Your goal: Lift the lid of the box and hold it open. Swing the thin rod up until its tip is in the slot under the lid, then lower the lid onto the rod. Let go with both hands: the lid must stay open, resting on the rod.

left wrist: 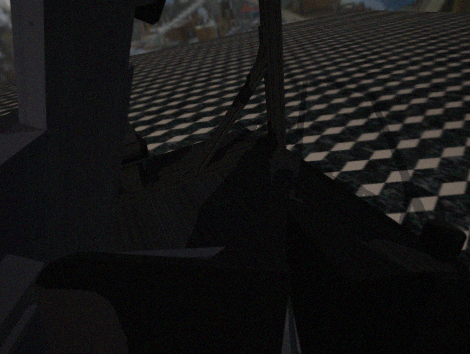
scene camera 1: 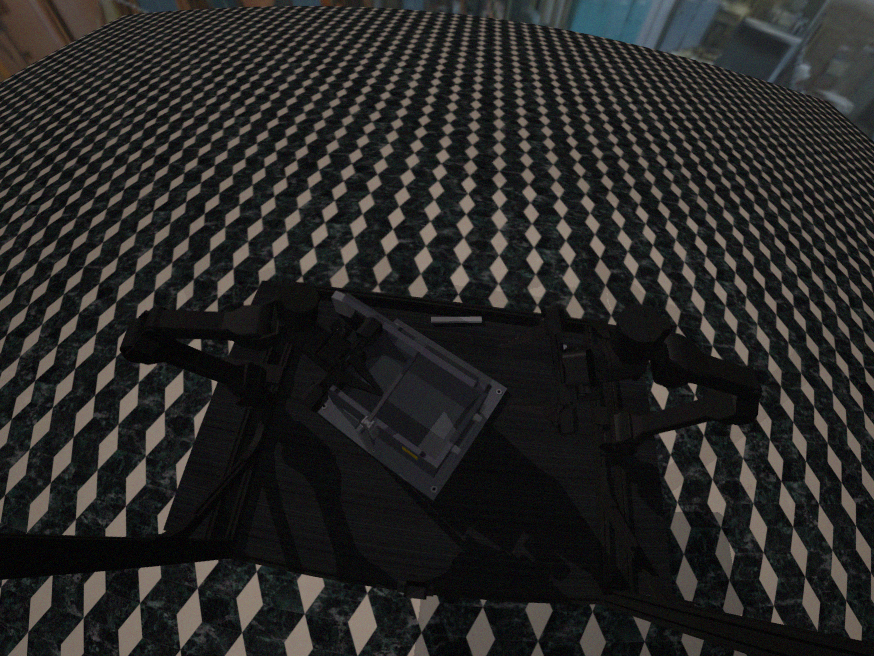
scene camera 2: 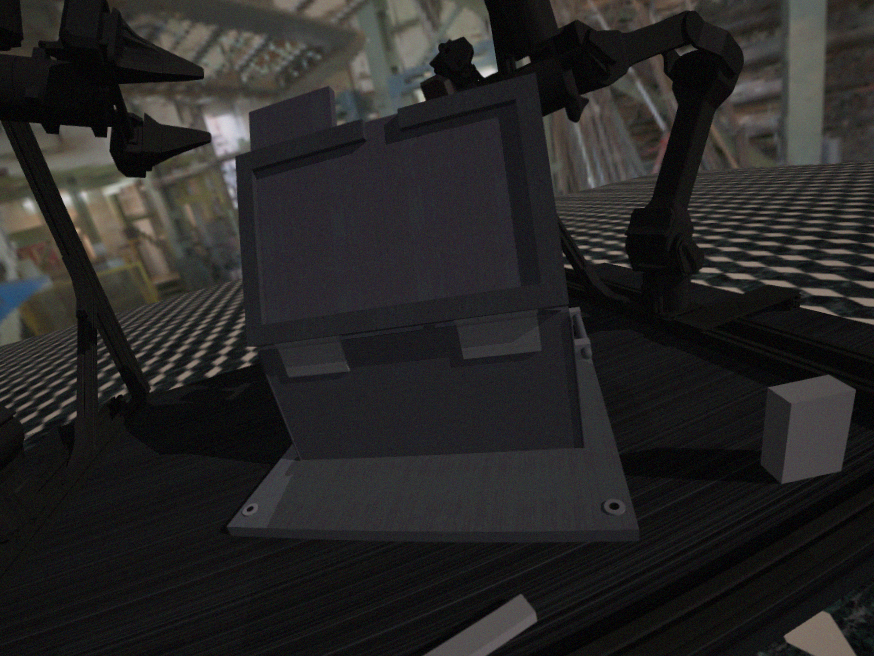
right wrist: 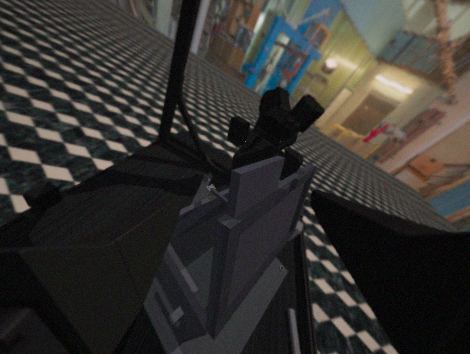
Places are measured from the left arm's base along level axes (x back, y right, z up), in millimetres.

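Pixels of known places: left gripper, fingertip midpoint: [left wrist: 280, 210] [scene camera 1: 382, 394] [right wrist: 234, 158]; right gripper, fingertip midpoint: [scene camera 1: 502, 377] [scene camera 2: 207, 108] [right wrist: 244, 199]; left arm's base, link origin: [scene camera 1: 260, 398] [scene camera 2: 667, 307]; right arm's base, link origin: [left wrist: 136, 184] [scene camera 1: 609, 443] [scene camera 2: 13, 524].
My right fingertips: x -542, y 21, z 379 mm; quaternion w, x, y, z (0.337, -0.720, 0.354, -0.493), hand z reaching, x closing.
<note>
Ahead of a thing's pixels: the offset from my right fingertips to its middle. "*": to the spot under its first point.
The grey box [scene camera 1: 448, 469] [scene camera 2: 448, 495] stands on the dark table with its lid [scene camera 2: 382, 215] [scene camera 1: 422, 365] [right wrist: 255, 232] raised steeply. A flat tab @(dy -20, dx +78, dz -36 mm) [scene camera 2: 291, 117] [right wrist: 256, 182] sticks up from the lid's top edge. A thin rod @(* dy +14, dx +215, dz -215 mm) [right wrist: 217, 192] shows behind the lid; I cannot see where its tip sits. My left gripper [scene camera 1: 353, 332] [scene camera 2: 454, 61] [right wrist: 234, 158] is shut and empty, close behind the lid's top edge. My right gripper [scene camera 2: 207, 103] [scene camera 1: 574, 374] is wide open and empty, apart from the lid. The left wrist view is almost all dark.
A small white strip @(dy -347, dx +58, dz -393 mm) [scene camera 1: 455, 319] [scene camera 2: 493, 628] [right wrist: 292, 326] lies on the table near the box. The arms' black bases and links stand at both sides of the table. Checkered floor surrounds the table.
</note>
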